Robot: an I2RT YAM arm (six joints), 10 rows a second.
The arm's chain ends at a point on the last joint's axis. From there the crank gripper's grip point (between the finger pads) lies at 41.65 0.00 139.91 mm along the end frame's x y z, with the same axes.
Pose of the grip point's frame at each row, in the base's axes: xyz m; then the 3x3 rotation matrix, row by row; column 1 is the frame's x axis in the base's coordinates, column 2 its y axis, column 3 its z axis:
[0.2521 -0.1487 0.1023], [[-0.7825 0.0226 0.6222], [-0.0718 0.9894 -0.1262], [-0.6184 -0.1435 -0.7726]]
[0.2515 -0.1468 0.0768], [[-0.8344 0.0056 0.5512], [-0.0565 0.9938 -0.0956], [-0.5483 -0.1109 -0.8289]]
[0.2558 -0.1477 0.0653], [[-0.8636 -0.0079 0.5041], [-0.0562 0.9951 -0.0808], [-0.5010 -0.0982 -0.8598]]
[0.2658 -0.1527 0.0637], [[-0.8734 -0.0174 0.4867], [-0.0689 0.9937 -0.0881], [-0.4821 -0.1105 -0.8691]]
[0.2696 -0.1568 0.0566], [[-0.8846 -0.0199 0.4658], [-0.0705 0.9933 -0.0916], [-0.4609 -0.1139 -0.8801]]
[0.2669 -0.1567 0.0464], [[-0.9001 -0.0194 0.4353], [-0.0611 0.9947 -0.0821], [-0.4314 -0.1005 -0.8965]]
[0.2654 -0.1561 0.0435], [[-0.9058 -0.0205 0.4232], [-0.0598 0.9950 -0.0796], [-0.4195 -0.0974 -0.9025]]
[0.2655 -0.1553 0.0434], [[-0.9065 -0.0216 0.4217], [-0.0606 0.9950 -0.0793], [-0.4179 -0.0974 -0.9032]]
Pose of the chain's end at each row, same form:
[0.1976 -0.1281 0.2362], [[-0.7825 0.0226 0.6222], [-0.0718 0.9894 -0.1262], [-0.6184 -0.1435 -0.7726]]
[0.2091 -0.1311 0.2156], [[-0.8344 0.0056 0.5512], [-0.0565 0.9938 -0.0956], [-0.5483 -0.1109 -0.8289]]
[0.2212 -0.1341 0.2065], [[-0.8636 -0.0079 0.5041], [-0.0562 0.9951 -0.0808], [-0.5010 -0.0982 -0.8598]]
[0.2341 -0.1375 0.2054], [[-0.8734 -0.0174 0.4867], [-0.0689 0.9937 -0.0881], [-0.4821 -0.1105 -0.8691]]
[0.2413 -0.1410 0.1989], [[-0.8846 -0.0199 0.4658], [-0.0705 0.9933 -0.0916], [-0.4609 -0.1139 -0.8801]]
[0.2435 -0.1427 0.1898], [[-0.9001 -0.0194 0.4353], [-0.0611 0.9947 -0.0821], [-0.4314 -0.1005 -0.8965]]
[0.2439 -0.1425 0.1872], [[-0.9058 -0.0205 0.4232], [-0.0598 0.9950 -0.0796], [-0.4195 -0.0974 -0.9025]]
[0.2443 -0.1417 0.1872], [[-0.9065 -0.0216 0.4217], [-0.0606 0.9950 -0.0793], [-0.4179 -0.0974 -0.9032]]

